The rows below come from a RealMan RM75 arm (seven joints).
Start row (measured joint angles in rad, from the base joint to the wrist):
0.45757 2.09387 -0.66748 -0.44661 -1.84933 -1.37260 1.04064
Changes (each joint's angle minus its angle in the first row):
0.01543 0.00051 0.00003 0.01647 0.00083 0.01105 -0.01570
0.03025 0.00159 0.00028 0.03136 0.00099 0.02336 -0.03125
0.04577 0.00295 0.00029 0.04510 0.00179 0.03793 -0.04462
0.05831 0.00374 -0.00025 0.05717 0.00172 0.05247 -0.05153
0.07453 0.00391 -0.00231 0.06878 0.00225 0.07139 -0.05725
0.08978 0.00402 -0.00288 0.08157 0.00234 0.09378 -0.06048
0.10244 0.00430 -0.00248 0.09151 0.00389 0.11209 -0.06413
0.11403 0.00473 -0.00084 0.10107 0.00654 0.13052 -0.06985
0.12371 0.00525 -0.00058 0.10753 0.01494 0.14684 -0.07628
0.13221 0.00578 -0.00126 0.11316 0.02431 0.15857 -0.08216
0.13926 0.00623 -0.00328 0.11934 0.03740 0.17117 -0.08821
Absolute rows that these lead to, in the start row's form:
0.47300 2.09438 -0.66745 -0.43014 -1.84850 -1.36155 1.02494
0.48782 2.09546 -0.66720 -0.41525 -1.84834 -1.34924 1.00939
0.50334 2.09682 -0.66719 -0.40151 -1.84754 -1.33467 0.99602
0.51588 2.09761 -0.66773 -0.38944 -1.84761 -1.32013 0.98911
0.53210 2.09778 -0.66979 -0.37783 -1.84708 -1.30121 0.98339
0.54735 2.09789 -0.67036 -0.36504 -1.84699 -1.27882 0.98016
0.56001 2.09817 -0.66996 -0.35510 -1.84544 -1.26051 0.97651
0.57160 2.09860 -0.66832 -0.34554 -1.84279 -1.24208 0.97079
0.58128 2.09912 -0.66806 -0.33908 -1.83439 -1.22576 0.96436
0.58978 2.09965 -0.66874 -0.33345 -1.82502 -1.21403 0.95848
0.59683 2.10010 -0.67076 -0.32727 -1.81193 -1.20143 0.95243

